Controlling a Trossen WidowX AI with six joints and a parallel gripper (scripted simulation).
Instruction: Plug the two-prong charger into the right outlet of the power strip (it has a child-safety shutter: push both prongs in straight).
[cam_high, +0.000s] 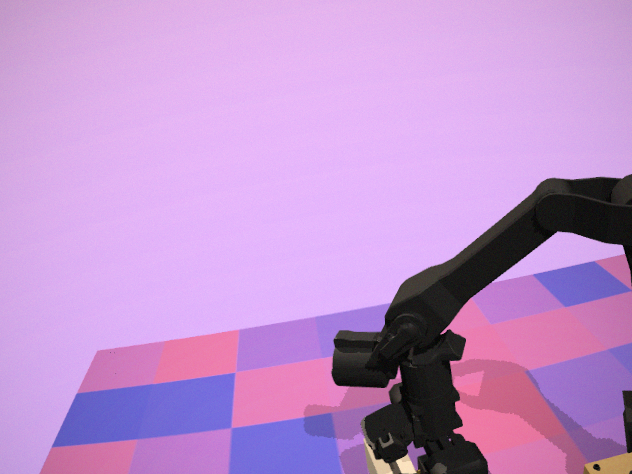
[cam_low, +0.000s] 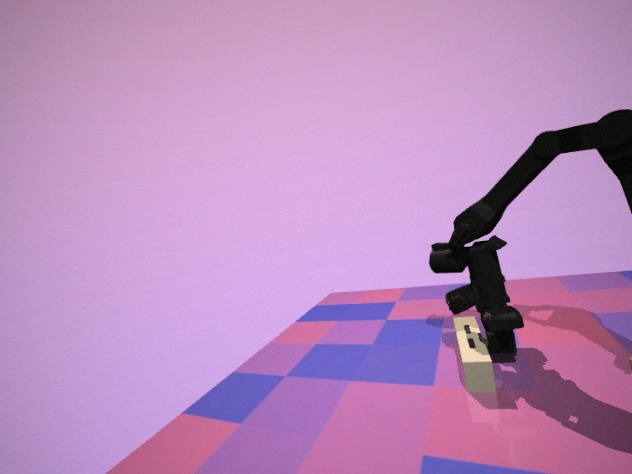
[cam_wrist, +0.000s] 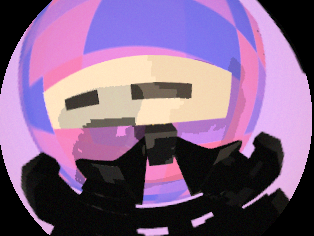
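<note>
My gripper tip is now 2 cm short of the charger and 1 cm below it.
</note>
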